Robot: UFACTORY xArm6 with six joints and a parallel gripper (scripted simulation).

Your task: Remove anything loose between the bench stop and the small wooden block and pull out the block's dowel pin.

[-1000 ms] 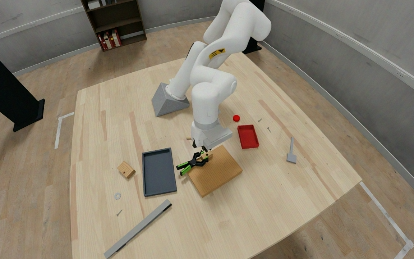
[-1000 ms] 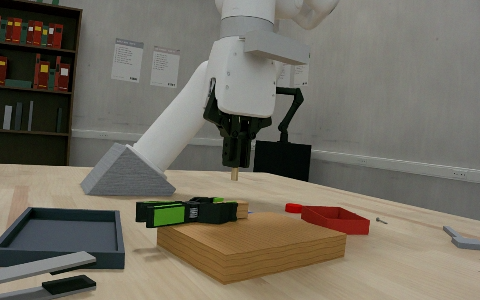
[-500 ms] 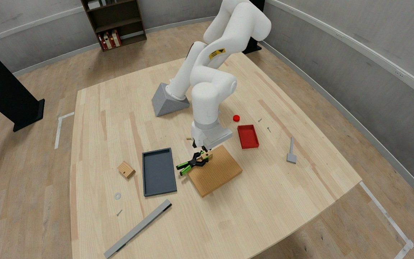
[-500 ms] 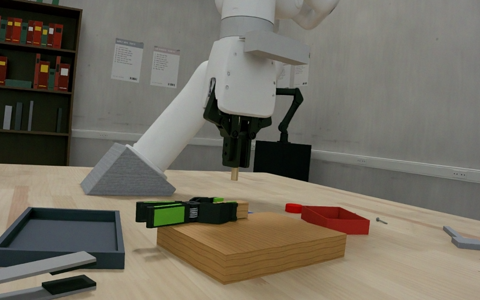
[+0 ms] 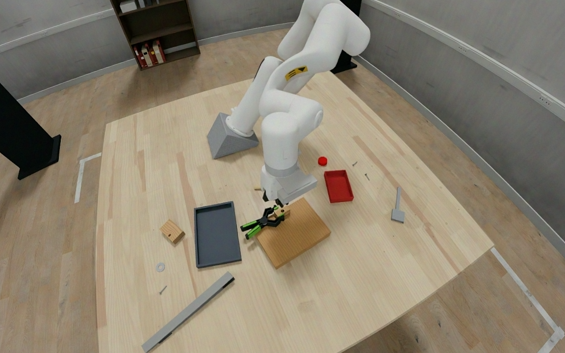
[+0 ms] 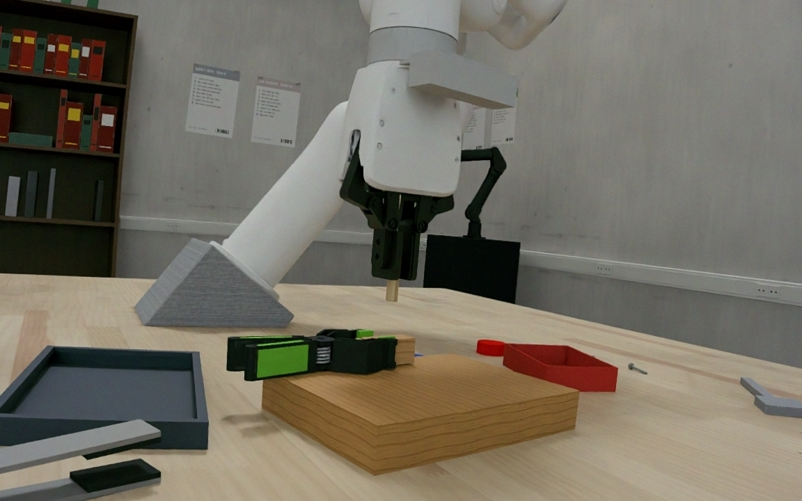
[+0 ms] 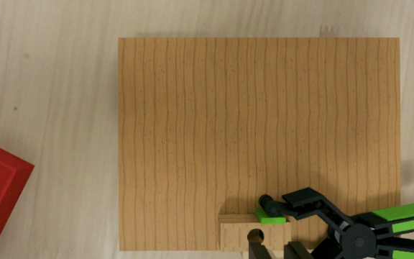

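My gripper is now 23 cm to the right of the red tray and 12 cm above it. Round my hand: dowel pin 2 cm below; bench board 6 cm ahead, 1 cm to the right, 10 cm below; small wooden block 8 cm below.
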